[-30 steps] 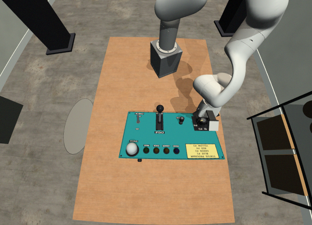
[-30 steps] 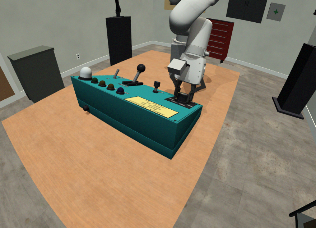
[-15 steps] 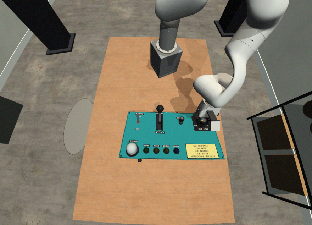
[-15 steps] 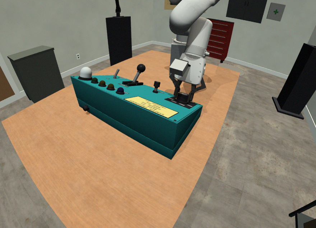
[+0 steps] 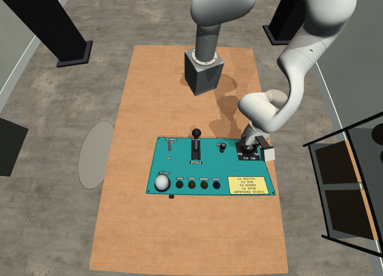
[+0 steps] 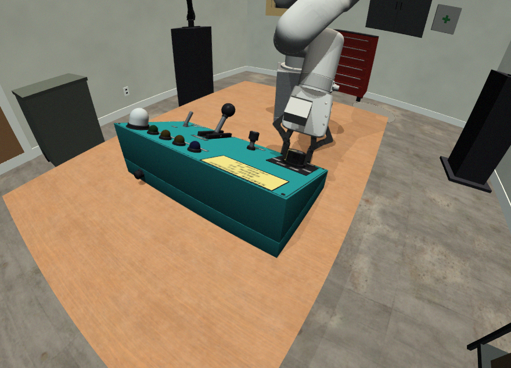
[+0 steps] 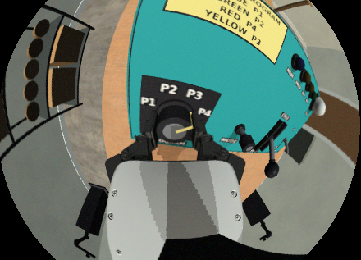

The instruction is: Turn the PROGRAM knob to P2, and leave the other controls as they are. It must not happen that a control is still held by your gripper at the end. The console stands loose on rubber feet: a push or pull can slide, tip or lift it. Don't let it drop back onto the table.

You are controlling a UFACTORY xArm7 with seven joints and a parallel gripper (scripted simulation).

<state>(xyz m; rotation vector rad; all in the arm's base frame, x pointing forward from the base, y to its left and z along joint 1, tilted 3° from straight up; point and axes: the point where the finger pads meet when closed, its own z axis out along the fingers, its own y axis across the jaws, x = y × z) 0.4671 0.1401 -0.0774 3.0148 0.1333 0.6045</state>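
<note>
My gripper is now 2 cm past the black toggle and 12 cm to the left of it. Round my hand: check toggle (6 cm behind, 36 cm to the right, 1 cm below); then teal console (1 cm ahead, 19 cm to the right, 3 cm below); then ball-topped cycle lever (6 cm behind, 23 cm to the right, 1 cm above).
</note>
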